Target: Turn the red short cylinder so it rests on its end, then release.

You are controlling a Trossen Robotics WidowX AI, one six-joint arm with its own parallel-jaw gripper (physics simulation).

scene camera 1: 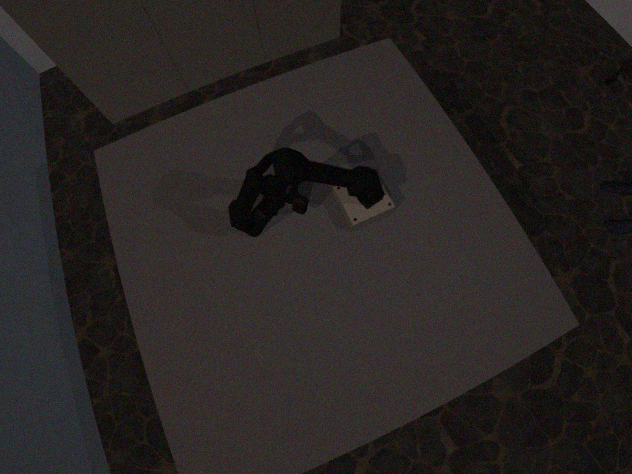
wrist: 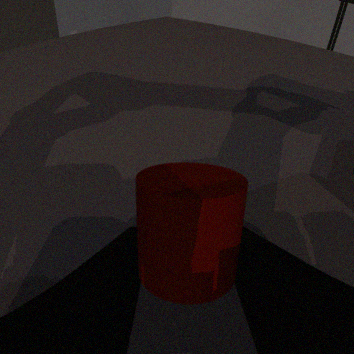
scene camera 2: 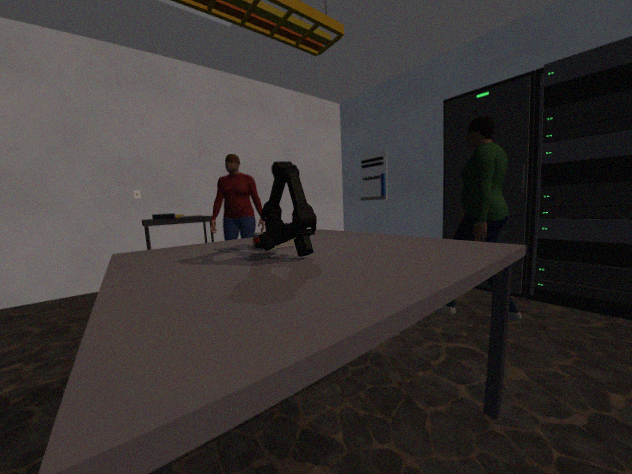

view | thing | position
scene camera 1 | my gripper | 294, 179
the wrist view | my gripper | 185, 236
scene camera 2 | my gripper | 257, 245
